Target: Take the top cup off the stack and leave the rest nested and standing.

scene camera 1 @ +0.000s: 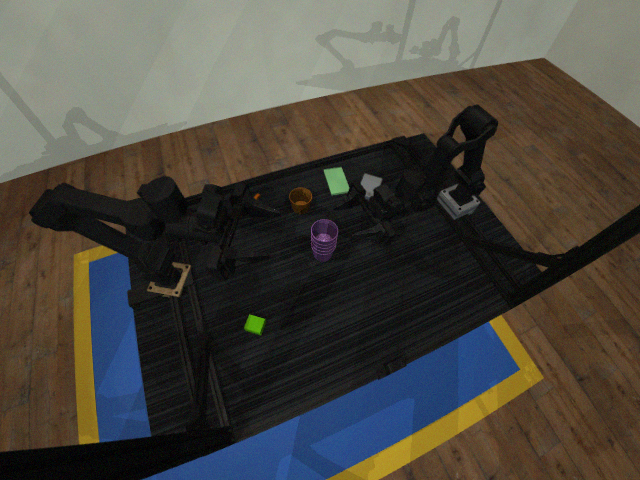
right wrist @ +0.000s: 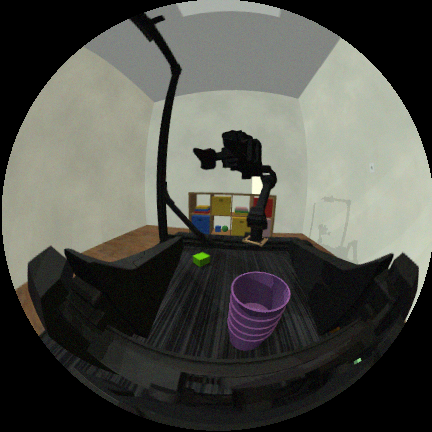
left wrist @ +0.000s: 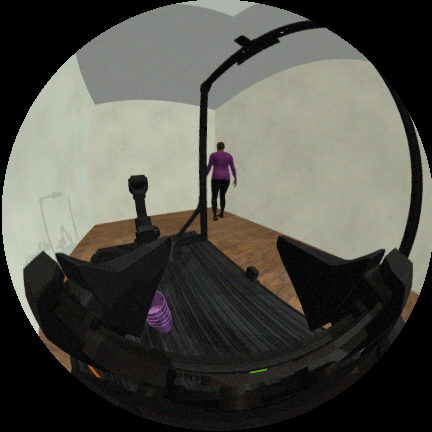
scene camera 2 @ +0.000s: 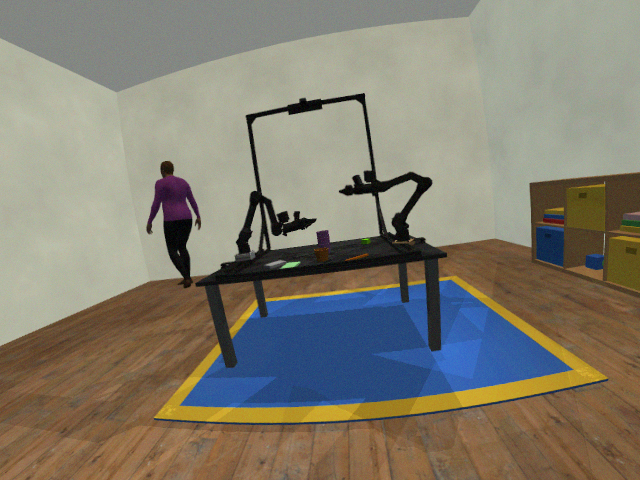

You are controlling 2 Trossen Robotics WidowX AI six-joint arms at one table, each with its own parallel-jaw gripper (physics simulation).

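Pixels of known places: left gripper, fingertip midpoint: (scene camera 1: 275,234) (right wrist: 206,145) (left wrist: 224,241) (scene camera 2: 342,191); right gripper, fingertip midpoint: (scene camera 1: 342,222) (right wrist: 237,244) (scene camera 2: 316,219); left arm's base, origin of the base link: (scene camera 1: 169,277) (right wrist: 255,238) (scene camera 2: 403,240); right arm's base, origin of the base link: (scene camera 1: 460,196) (scene camera 2: 244,252).
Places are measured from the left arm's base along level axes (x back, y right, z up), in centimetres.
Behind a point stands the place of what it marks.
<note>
A stack of several nested purple cups (scene camera 1: 324,242) {x -43.3, y -13.1, z 10.1 cm} (scene camera 2: 322,239) {x -41.2, y -20.0, z 6.0 cm} (left wrist: 160,314) {x -40.7, y -13.8, z 8.2 cm} (right wrist: 254,322) {x -46.3, y -18.0, z 8.1 cm} stands upright on the black table (scene camera 1: 330,320) {x -47.9, y 3.8, z -2.9 cm}. The top cup's open rim faces up. My right gripper (scene camera 1: 344,221) {x -47.2, y -15.2, z 17.6 cm} (scene camera 2: 314,221) {x -47.2, y -15.2, z 17.6 cm} is open and empty. It is apart from the stack, to its right in scene camera 1, pointing toward it; in the right wrist view the stack shows low between the spread fingers. My left gripper (scene camera 1: 273,234) {x -35.0, y 0.0, z 32.4 cm} (scene camera 2: 341,191) {x -35.0, y 0.0, z 32.4 cm} (left wrist: 224,241) {x -35.0, y 0.0, z 32.4 cm} is open and empty, held higher on the other side. Its finger partly hides the stack in the left wrist view.
An orange cup (scene camera 1: 300,200) {x -32.3, y -36.0, z -2.4 cm} (scene camera 2: 321,254) {x -31.1, y -36.3, z 1.0 cm} stands near the stack. A pale green block (scene camera 1: 336,180) {x -43.6, y -46.9, z -1.9 cm}, a light grey piece (scene camera 1: 370,183) {x -55.9, y -47.2, z -1.4 cm} and an orange stick (scene camera 2: 357,256) {x -14.4, y -29.2, z -1.8 cm} lie along the same table side. A bright green block (scene camera 1: 254,324) {x -28.1, y 8.9, z -0.1 cm} (right wrist: 201,259) {x -29.5, y 6.9, z -0.4 cm} lies opposite.
</note>
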